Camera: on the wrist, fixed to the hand. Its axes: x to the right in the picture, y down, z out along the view.
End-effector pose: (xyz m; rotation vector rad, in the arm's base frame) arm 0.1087 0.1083 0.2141 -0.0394 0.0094 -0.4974
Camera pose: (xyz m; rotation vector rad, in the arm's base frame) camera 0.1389 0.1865 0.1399 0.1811 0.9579 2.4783
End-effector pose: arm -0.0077 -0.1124 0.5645 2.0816 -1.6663 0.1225
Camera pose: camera -0.0762 -0.0870 0.6494 -1.6554 -1.8103 1.3066
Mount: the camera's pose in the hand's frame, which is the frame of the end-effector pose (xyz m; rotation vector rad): -0.0108 0.0861 -0.0708 -0.0675 1.0511 2.9440
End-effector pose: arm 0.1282 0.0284 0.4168 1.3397 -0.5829 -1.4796
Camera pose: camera 0.2228 0.0250 0.4767 -0.0633 -0.7679 1.4710
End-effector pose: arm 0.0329 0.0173 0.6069 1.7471 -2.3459 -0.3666
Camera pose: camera -0.0212 0.0454 0.7008 -1.7786 -1.3332 0.6876
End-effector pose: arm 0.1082 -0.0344 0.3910 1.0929 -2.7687 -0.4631
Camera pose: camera 0.0769 0.0158 0.4861 -1.9946 -0.7939 0.3974
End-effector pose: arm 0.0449 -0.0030 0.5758 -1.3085 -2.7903 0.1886
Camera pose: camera 0.1245 0.0494 0.6345 -2.3977 1.0961 -0.3729
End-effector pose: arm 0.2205 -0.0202 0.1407 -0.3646 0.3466 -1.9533
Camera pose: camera 0.2673 -0.0385 0.0406 0.8823 0.7550 0.9882
